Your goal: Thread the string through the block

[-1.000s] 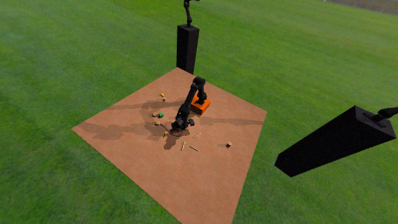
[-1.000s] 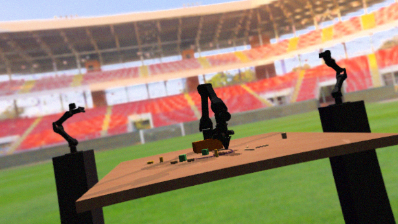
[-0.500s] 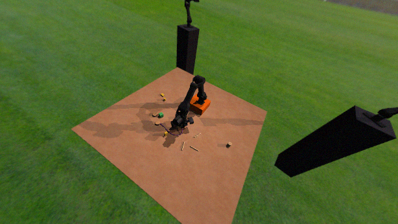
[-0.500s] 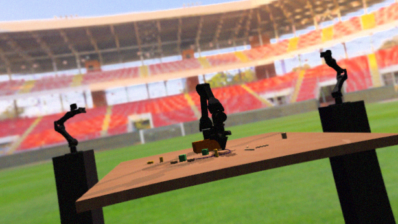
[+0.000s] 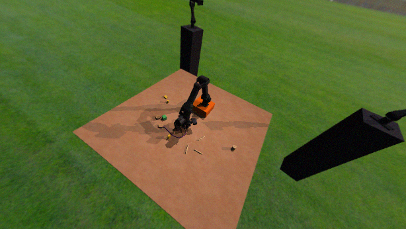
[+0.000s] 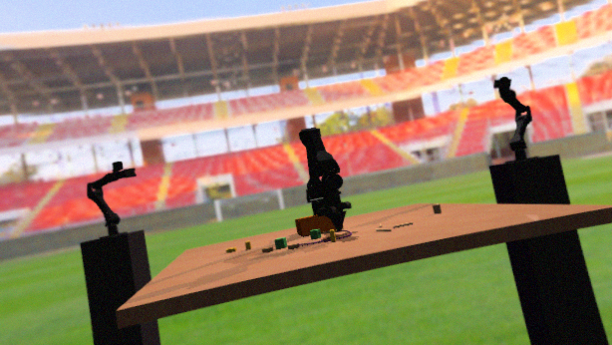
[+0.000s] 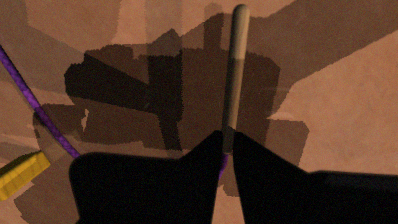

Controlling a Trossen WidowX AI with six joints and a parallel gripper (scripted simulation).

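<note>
The green cube is 5 cm ahead of my gripper tip and 22 cm to the right of it. The rest, counted from my gripper tip: yellow piece (15 cm ahead, 3 cm to the right, 1 cm above); then thin wooden stick (1 cm behind, 1 cm to the right); then round wooden button (12 cm ahead, 17 cm to the right, 1 cm below).
</note>
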